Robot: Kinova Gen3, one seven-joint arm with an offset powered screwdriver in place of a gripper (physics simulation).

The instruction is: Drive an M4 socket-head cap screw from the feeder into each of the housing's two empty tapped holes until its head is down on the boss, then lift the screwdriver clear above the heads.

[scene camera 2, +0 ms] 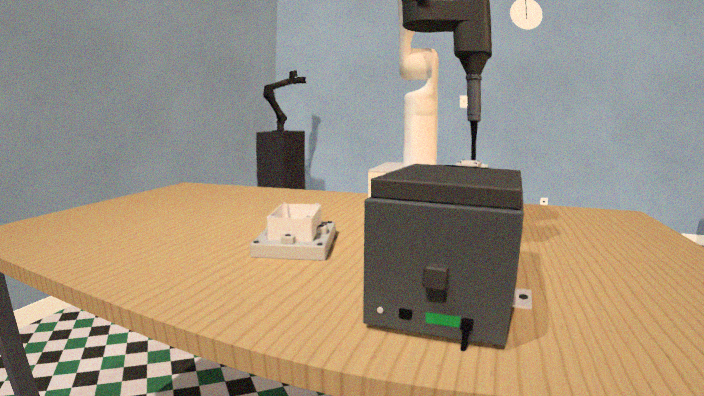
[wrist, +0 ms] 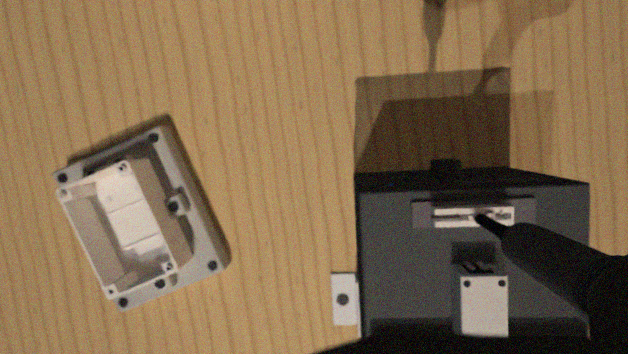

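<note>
The black screwdriver [scene camera 2: 473, 158] [wrist: 479, 218] points down with its tip at the feeder's pale pick-up strip [scene camera 2: 462, 163] [wrist: 446, 224]. Whether the tip touches a screw there, or has one on it, is too small to tell. The dark grey feeder [scene camera 2: 440, 240] [wrist: 405, 280] is a box; in scene camera 2 it stands in front of the strip. The white open-topped housing [scene camera 2: 292, 227] [wrist: 131, 220] sits on a grey fixture plate [scene camera 2: 287, 251] [wrist: 192, 272], left of the feeder in both views. Its corner bosses show in the wrist view, but which are empty is unclear.
A wooden table [scene camera 2: 175, 270] [wrist: 280, 150] carries the feeder and fixture. A pale tab with a dark hole [scene camera 2: 523, 298] [wrist: 344, 300] sticks out at the feeder's base. A small black arm [scene camera 2: 272, 97] on a black pedestal [scene camera 2: 280, 160] stands behind the table.
</note>
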